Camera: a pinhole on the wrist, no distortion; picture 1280 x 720 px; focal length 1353.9 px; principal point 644.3 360.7 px. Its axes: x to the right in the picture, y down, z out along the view. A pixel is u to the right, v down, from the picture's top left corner.
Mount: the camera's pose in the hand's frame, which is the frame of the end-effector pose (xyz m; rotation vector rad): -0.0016 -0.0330 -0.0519 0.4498 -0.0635 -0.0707
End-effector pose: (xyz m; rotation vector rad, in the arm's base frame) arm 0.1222 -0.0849 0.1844 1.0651 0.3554 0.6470
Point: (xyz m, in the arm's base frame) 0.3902 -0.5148 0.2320
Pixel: 561.8 585.5
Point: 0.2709 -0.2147 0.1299
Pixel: 930.5 329.8
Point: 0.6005 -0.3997 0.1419
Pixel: 1138.5 367.9
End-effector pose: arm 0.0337 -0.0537 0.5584 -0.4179 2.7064 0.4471
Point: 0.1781 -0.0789 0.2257
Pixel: 775.7 555.7
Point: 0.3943 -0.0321 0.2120
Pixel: 242.1 509.2
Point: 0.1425 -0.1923 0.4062
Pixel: outside the picture
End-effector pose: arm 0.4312 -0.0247 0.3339 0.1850 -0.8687 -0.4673
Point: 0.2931 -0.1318 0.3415
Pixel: 617.9 189.5
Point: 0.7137 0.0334 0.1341
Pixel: behind the camera
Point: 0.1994 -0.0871 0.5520
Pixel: outside the picture
